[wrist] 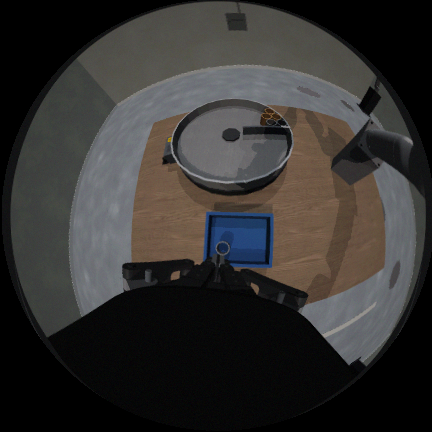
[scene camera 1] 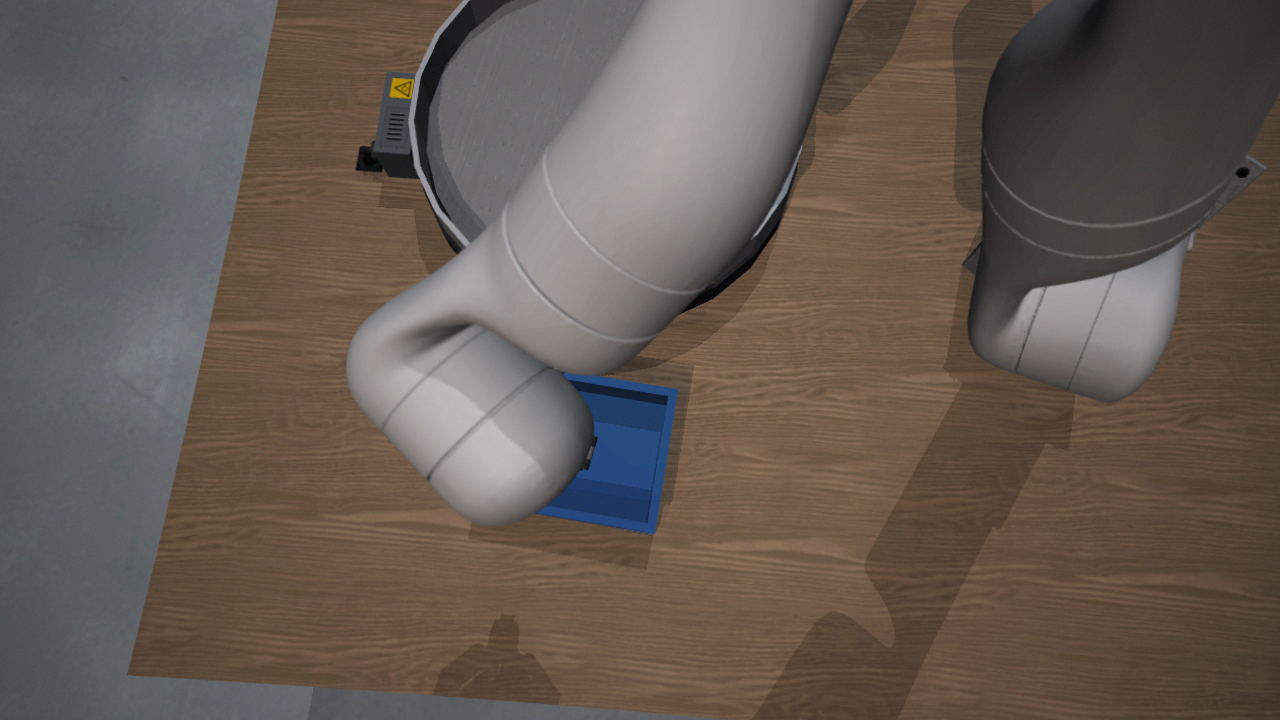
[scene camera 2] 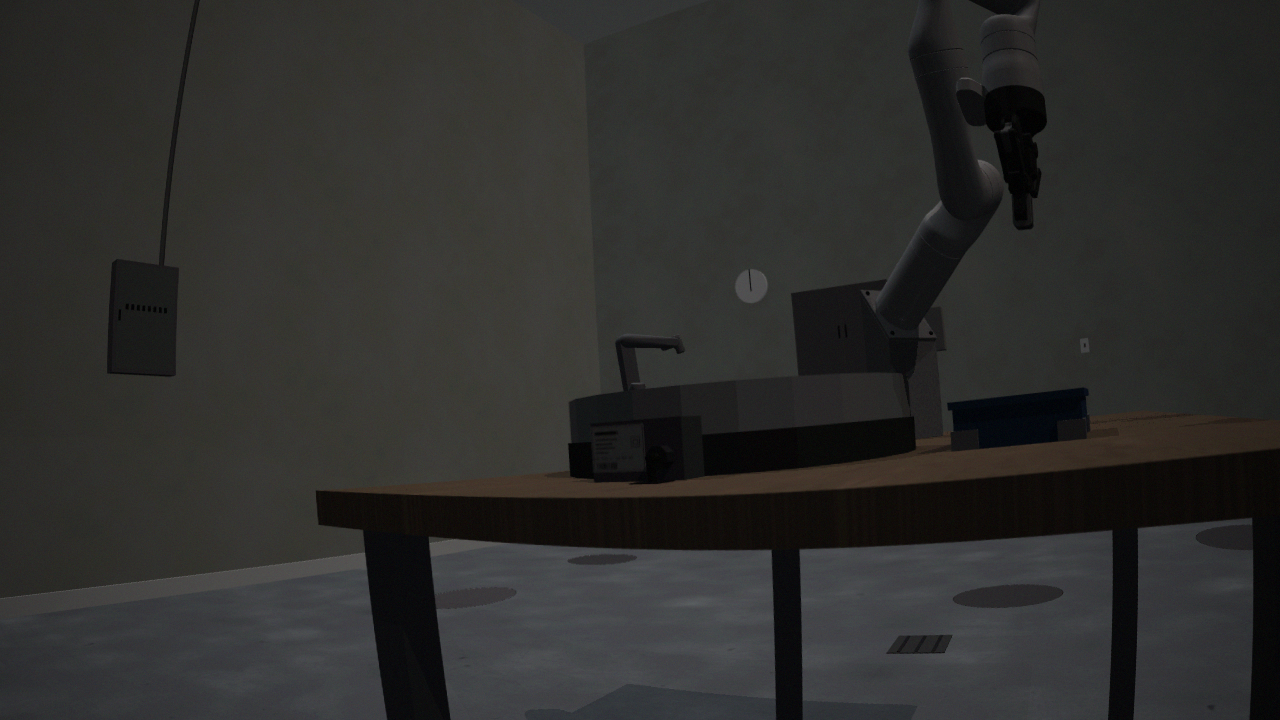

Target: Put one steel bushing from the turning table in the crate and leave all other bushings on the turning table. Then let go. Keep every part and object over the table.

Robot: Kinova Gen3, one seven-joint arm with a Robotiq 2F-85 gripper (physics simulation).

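Seen in the pictures: gripper, fingertip midpoint: (wrist: 216,261) (scene camera 2: 1023,227); arm's base at its link origin: (wrist: 375,142) (scene camera 2: 897,312).
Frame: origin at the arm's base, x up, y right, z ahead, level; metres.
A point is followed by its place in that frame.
The grey turning table (scene camera 1: 420,152) {y -0.077, x -0.152, z 0.666 m} (scene camera 2: 743,403) {y -0.105, x -0.163, z 0.657 m} (wrist: 177,153) {y -0.069, x -0.180, z 0.667 m} stands at the back of the wooden table. Several bushings (wrist: 272,116) {y 0.127, x -0.153, z 0.337 m}, brass and steel, are bunched at its far right rim behind a dark bar (wrist: 261,130) {y 0.038, x -0.158, z 0.380 m}. The blue crate (scene camera 1: 666,447) {y -0.305, x -0.179, z 0.326 m} (scene camera 2: 1016,416) {y -0.339, x -0.200, z 0.504 m} (wrist: 239,214) {y -0.261, x -0.180, z 0.422 m} stands in front of it. One steel bushing (wrist: 222,247) lies upright in the crate's near left part. My gripper (scene camera 2: 1023,215) {y -0.358, x 0.002, z 0.441 m} (wrist: 216,261) {y -0.358, x 0.002, z 0.441 m} is shut and empty, high above that part of the crate. In the overhead view the arm hides the gripper and the bushings.
A grey control box (scene camera 1: 396,125) {y -0.045, x -0.171, z 0.710 m} (scene camera 2: 626,447) {y -0.023, x -0.197, z 0.736 m} sits on the turning table's left side. The arm's base mount (scene camera 2: 832,330) (wrist: 354,160) {y -0.021, x -0.114, z 0.030 m} stands at the right back. The table's left edge (scene camera 1: 206,357) {y -0.341, x -0.229, z 0.835 m} lies a little left of the crate.
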